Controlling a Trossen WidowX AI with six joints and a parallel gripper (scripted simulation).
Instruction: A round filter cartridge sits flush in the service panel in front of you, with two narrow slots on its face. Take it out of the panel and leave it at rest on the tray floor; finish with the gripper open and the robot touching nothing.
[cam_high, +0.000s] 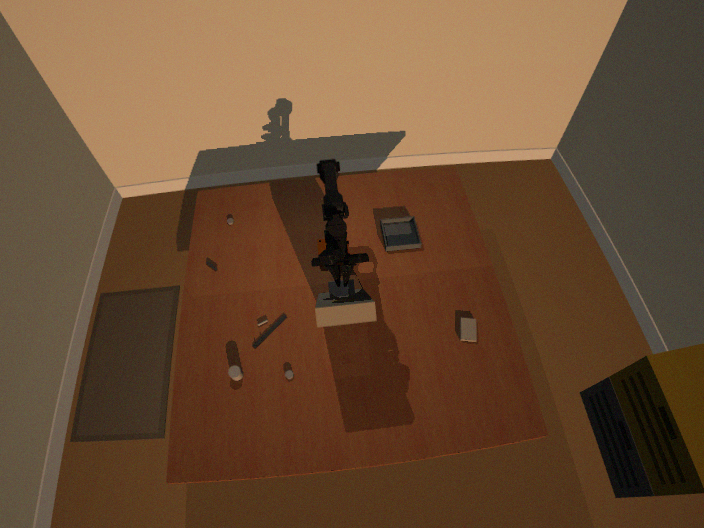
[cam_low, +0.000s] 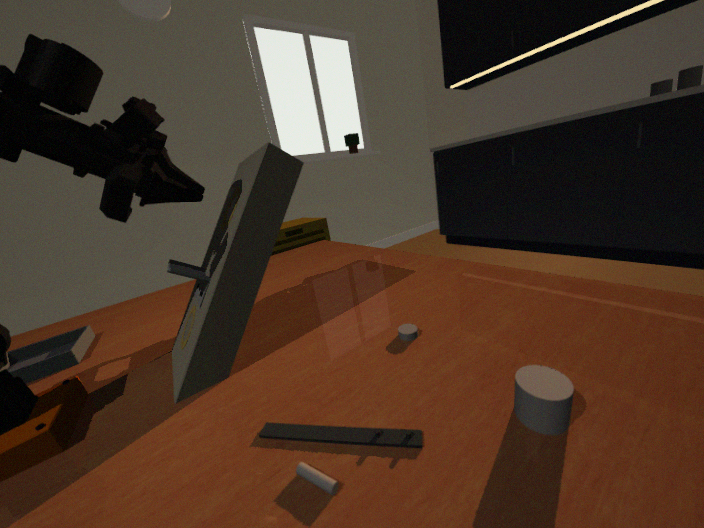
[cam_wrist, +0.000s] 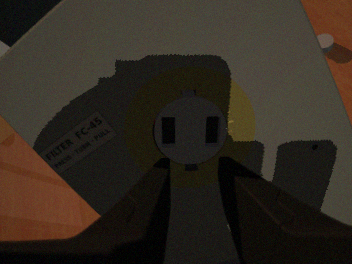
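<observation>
My gripper tip is 5 cm short of the round filter cartridge and 4 cm above it. The rest, counted from my gripper tip: small white rod 31 cm to the right, 26 cm below, 5 cm behind; then grey service panel 11 cm below; then grey tray 34 cm behind, 32 cm to the left, 25 cm below.
</observation>
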